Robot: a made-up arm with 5 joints. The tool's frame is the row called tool.
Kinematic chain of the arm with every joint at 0, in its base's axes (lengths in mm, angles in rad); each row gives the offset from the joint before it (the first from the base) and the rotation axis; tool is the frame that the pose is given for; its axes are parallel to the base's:
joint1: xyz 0 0 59 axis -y
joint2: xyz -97 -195 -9 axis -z
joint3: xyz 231 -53 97 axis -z
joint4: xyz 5 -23 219 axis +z
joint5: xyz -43 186 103 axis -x
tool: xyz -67 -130 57
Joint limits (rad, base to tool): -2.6..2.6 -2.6..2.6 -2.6..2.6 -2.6..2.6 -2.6..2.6
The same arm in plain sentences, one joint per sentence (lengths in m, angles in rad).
The arm has five revolute joints in a row. What follows holds with every joint at zero, and every direction is one of the base frame's.
Joint 1 sits 0.059 m along +z from the base frame's origin and rotates about -y, from -2.6 to 2.6 rad.
Joint 2 sits 0.097 m along -x and 0.195 m along -y and 0.009 m along -z from joint 1 and rotates about -z, from -2.6 to 2.6 rad.
Joint 3 sits 0.231 m along +x and 0.053 m along -y and 0.097 m along +z from joint 2 and rotates about -z, from -2.6 to 2.6 rad.
Joint 4 sits 0.005 m along +x and 0.023 m along -y and 0.219 m along +z from joint 3 and rotates about +z, from -2.6 to 2.6 rad.
Joint 5 sits 0.043 m along -x and 0.186 m along +y and 0.103 m along +z from joint 4 and rotates about -x, from -2.6 to 2.6 rad.
The tool frame, which is the frame that the pose is given for, sits 0.067 m along -x and 0.13 m along -y and 0.057 m along +z from joint 5; its axes are parallel to the base frame's.

